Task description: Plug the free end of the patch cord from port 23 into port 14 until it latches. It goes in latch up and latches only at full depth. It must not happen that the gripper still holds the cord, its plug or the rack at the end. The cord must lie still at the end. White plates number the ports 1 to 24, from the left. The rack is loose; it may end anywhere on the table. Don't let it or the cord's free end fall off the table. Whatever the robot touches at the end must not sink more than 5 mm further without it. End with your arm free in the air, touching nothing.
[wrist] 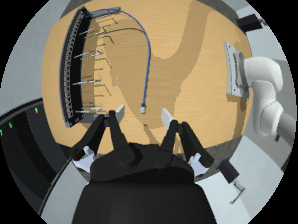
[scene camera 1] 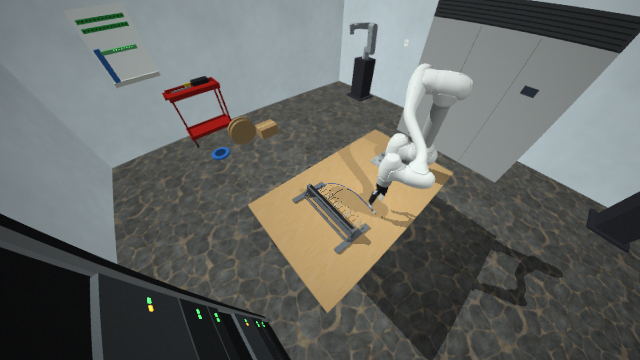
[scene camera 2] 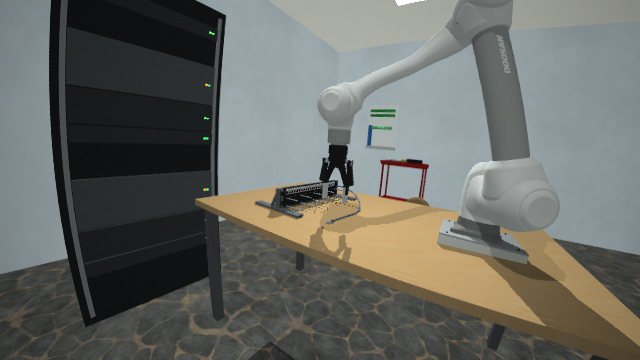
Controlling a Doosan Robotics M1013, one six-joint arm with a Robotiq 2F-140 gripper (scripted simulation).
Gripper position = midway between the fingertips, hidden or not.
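Observation:
My gripper (scene camera 2: 334,200) is there for me to see. The wrist view shows me the gripper (wrist: 143,111) too.

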